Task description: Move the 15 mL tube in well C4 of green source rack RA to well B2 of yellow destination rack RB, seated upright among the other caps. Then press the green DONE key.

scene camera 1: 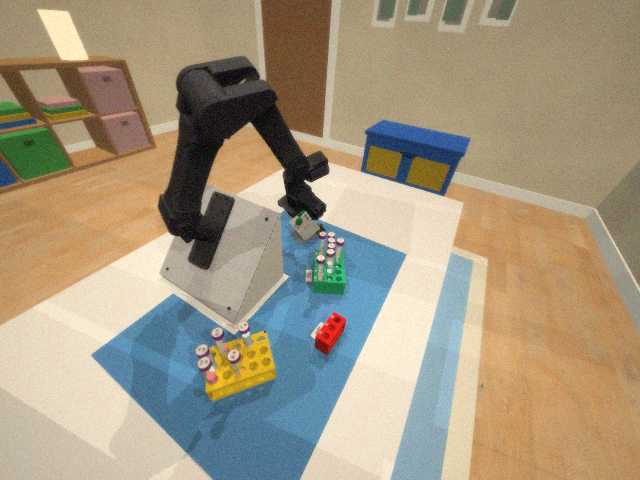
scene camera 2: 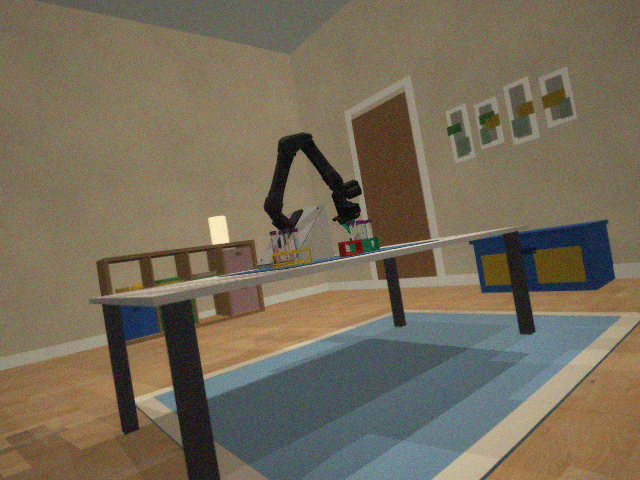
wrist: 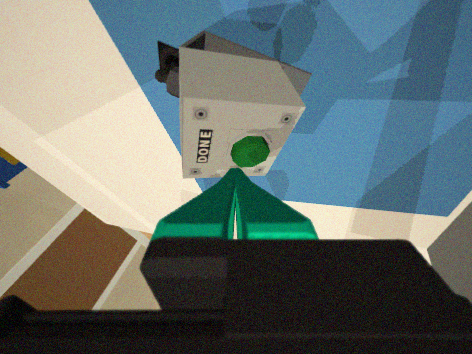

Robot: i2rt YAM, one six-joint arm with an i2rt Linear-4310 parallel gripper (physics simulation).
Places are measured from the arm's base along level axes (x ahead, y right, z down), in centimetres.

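Pixels of known places: gripper, fingertip midpoint: (scene camera 1: 298,215) (wrist: 235,176); arm's base at its link origin: (scene camera 1: 212,230).
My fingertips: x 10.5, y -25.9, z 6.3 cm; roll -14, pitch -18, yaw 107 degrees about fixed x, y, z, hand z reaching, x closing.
Ahead of a thing's pixels: the offset from my fingertips to its middle. "*": to the spot under its first point. Level surfaces: height alone.
My gripper (wrist: 235,176) is shut and empty, its green fingertips together. In the wrist view the tips lie just below the green DONE key @(dy +0.6, dx +0.6, dz +1.9 cm) (wrist: 250,151) (scene camera 1: 299,221) and overlap the lower edge of the grey key box @(dy -1.3, dx +1.8, dz +4.1 cm) (wrist: 235,77). Whether they touch it I cannot tell. The yellow rack RB @(* dy +47.2, dx +18.2, dz +7.0 cm) (scene camera 1: 248,384) holds several upright purple-capped tubes, mostly towards its left and back; the well letters are not readable, so I cannot tell which tube is in B2. The green rack RA @(dy +12.1, dx +18.3, dz +5.8 cm) (scene camera 1: 329,286) (scene camera 2: 371,244) holds several upright purple-capped tubes; well C4 cannot be made out.
A small red rack @(dy +29.3, dx +27.7, dz +5.8 cm) (scene camera 1: 330,334) (scene camera 2: 347,248) lies between the yellow and green racks on the blue mat @(dz +8.3 cm) (scene camera 1: 289,413). The grey sloped arm base (scene camera 1: 242,248) stands left of the green rack. The green rack's tubes stand close to the key box.
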